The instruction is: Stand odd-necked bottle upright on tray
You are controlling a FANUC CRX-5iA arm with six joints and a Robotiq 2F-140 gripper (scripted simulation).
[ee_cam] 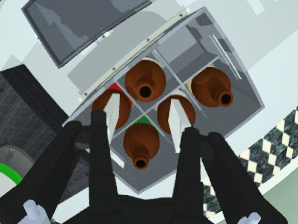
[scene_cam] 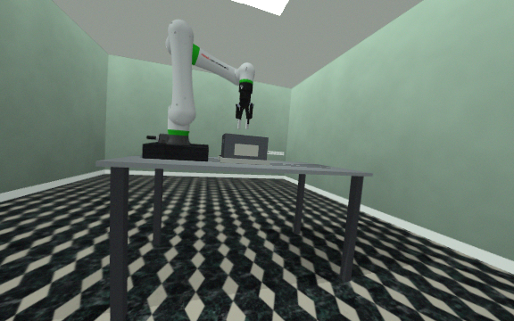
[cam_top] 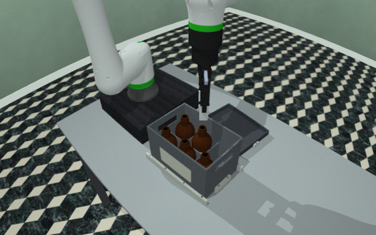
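The crate is 10 mm ahead of my hand, 40 mm to the right of it and 170 mm below it. The rest, counted from my hand: glass bottle (80 mm behind, 20 mm to the right, 170 mm below); brown bottle (20 mm ahead, 90 mm to the right, 170 mm below); dark grey tray (40 mm behind, 220 mm to the left, 240 mm below).
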